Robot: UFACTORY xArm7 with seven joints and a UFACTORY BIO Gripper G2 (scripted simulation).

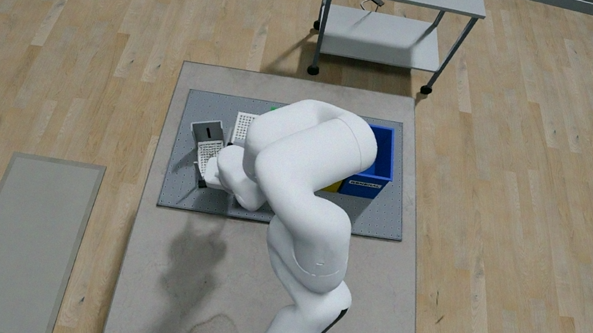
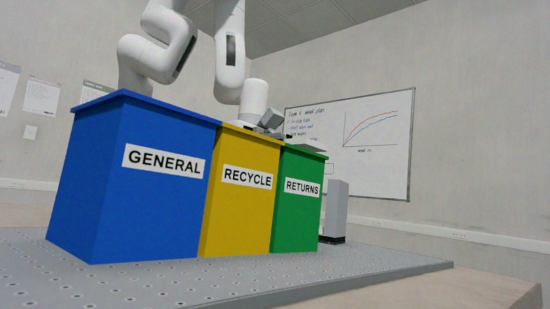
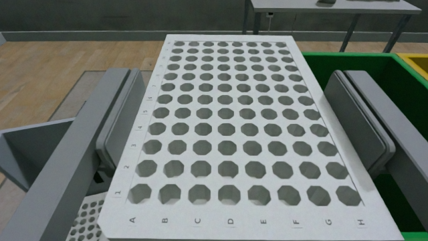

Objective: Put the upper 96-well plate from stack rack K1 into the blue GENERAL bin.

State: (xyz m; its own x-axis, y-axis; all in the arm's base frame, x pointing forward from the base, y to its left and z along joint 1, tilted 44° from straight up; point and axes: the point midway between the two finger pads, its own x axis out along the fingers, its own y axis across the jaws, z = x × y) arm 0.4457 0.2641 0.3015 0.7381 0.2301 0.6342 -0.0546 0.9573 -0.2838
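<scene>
The blue general bin lies 37 cm to the right of my hand, 14 cm below it and 8 cm ahead of it. From my hand the other things lie so: yellow recycle bin 23 cm to the right, 14 cm below, 8 cm ahead; green returns bin 14 cm below, 10 cm to the right, 7 cm ahead.
</scene>
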